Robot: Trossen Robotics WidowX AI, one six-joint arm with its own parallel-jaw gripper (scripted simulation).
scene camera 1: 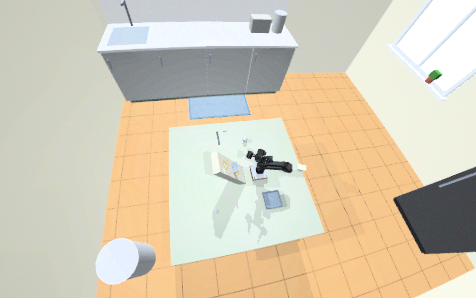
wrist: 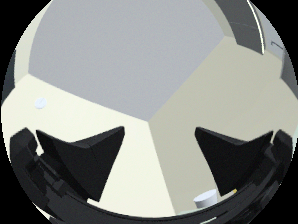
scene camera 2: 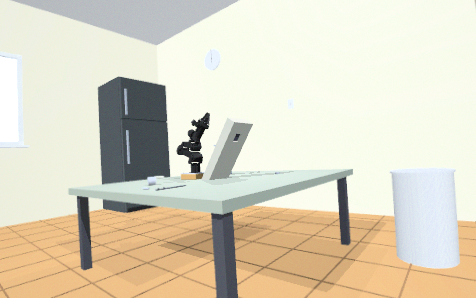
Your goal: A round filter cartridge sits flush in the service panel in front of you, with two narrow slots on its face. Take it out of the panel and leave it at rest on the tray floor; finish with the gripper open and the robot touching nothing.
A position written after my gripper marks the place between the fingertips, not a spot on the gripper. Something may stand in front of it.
My gripper (wrist: 161,131) is open, with nothing in its grasp. Further things: a service panel (scene camera 2: 235,131).
